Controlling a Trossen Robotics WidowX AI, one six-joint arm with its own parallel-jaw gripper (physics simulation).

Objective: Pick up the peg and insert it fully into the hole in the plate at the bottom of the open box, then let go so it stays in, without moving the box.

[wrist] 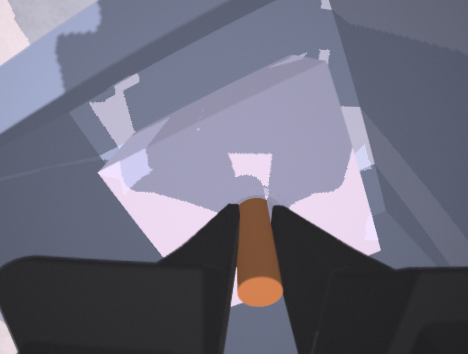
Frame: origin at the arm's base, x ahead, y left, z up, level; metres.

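Where they show: gripper, fingertip midpoint: (pixel 254 215).
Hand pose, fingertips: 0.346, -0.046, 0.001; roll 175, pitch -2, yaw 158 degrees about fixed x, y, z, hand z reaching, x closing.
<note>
After its pixels a point has its place, as x, y, z.
My gripper (pixel 254 215) @(0.346, -0.046, 0.001) is shut on the orange-brown peg (pixel 257 250) @(0.347, -0.047, 0.022), with one black finger on each side of it. The peg's near end face is bright orange, and its far end points down at the pale lilac plate (pixel 250 110) @(0.334, -0.084, -0.003). The far end meets the plate's surface in this view. A thin part of a curved rim shows around that end. The hole itself is mostly hidden behind the peg and fingertips, so how deep the peg sits cannot be told. The plate lies at the bottom of the open grey-blue box (pixel 415 90) @(0.279, -0.073, 0.001).
The box's walls rise around the plate at the left, top and right. A wall edge runs diagonally across the upper left, with a lighter surface (pixel 55 30) @(0.363, -0.121, 0.037) beyond it. Shadows of the gripper fall across the plate.
</note>
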